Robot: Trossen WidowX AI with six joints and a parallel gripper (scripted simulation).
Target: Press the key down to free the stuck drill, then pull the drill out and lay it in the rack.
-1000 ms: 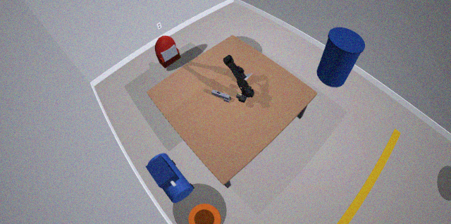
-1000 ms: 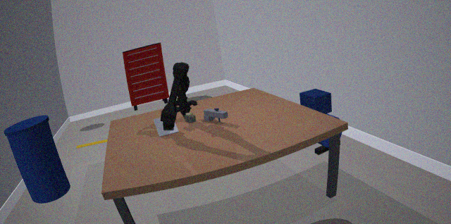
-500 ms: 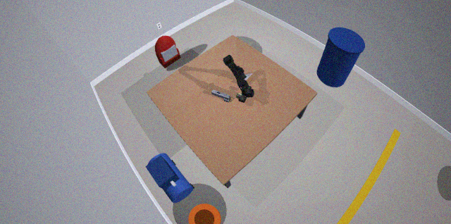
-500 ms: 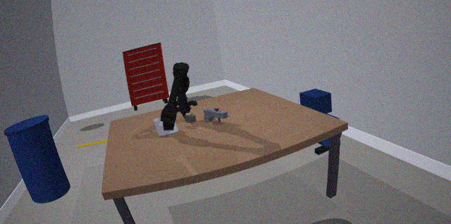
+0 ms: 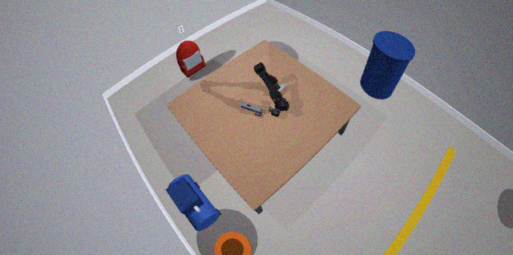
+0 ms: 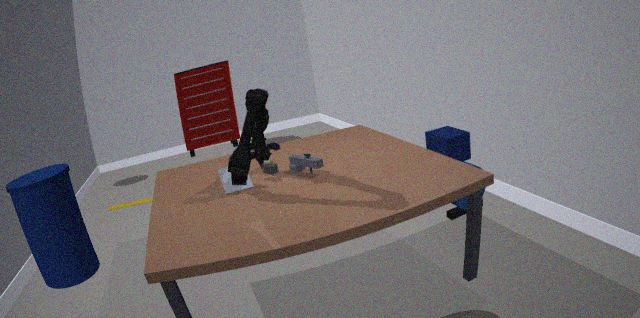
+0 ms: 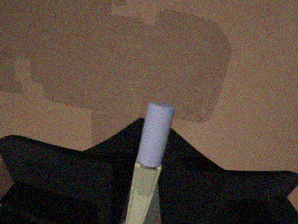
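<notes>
The dark-grey block is 2 cm ahead of my gripper tip, 5 cm to the right of it and 1 cm above it. Also, from my gripper tip: key: 18 cm ahead, 18 cm to the right, 4 cm above; then light-grey block: 17 cm ahead, 16 cm to the right, 3 cm above.
</notes>
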